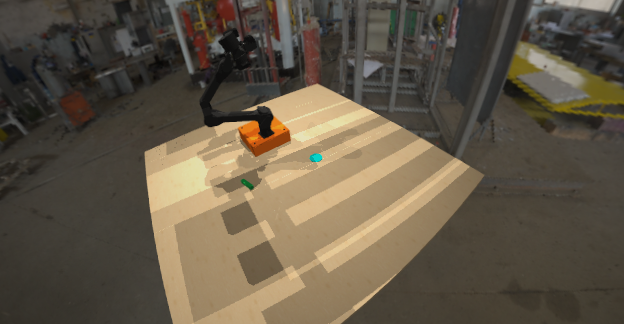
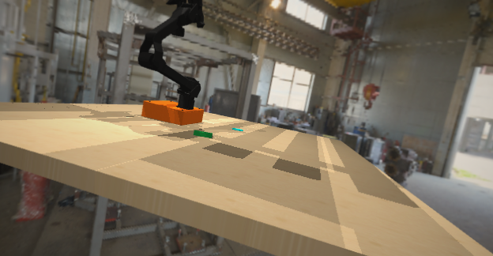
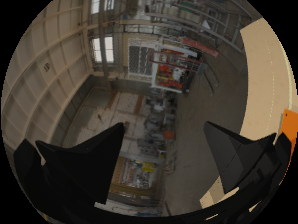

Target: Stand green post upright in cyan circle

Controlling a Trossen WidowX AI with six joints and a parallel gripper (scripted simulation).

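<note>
Right now my gripper tip is 35 cm short of the post, 23 cm to the left of it and 48 cm above it. From my gripper tip the other things lie so: cyan circle: 42 cm ahead, 10 cm to the left, 49 cm below.
</note>
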